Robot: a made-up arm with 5 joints.
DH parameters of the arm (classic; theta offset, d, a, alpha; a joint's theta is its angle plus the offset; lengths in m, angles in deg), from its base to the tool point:
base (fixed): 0 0 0.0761 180
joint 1: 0 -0.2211 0.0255 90
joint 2: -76.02 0 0.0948 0
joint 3: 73.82 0 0.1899 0
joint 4: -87.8 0.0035 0 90
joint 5: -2.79 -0.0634 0 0
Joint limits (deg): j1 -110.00..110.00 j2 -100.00..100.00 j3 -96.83..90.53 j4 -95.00..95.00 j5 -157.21..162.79
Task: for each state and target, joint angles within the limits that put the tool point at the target. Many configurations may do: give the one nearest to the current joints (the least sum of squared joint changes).
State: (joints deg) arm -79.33 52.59 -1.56 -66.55 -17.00
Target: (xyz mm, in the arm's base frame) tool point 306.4 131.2 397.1
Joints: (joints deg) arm -28.91 15.57 -22.57 -78.19 -17.00
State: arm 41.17 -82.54 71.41 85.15 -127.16
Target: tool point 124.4 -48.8 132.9
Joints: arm 48.22 -46.72 90.53 94.90 -127.16
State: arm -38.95 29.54 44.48 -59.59 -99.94
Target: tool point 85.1 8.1 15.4
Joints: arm -25.19 70.30 58.73 -44.09 -99.94
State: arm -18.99 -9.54 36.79 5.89 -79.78
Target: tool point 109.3 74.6 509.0
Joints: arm -63.55 -59.25 0.86 -3.19 -79.78
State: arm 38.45 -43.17 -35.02 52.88 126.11
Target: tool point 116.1 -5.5 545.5
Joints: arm 12.80 -36.87 -48.06 36.54 126.11
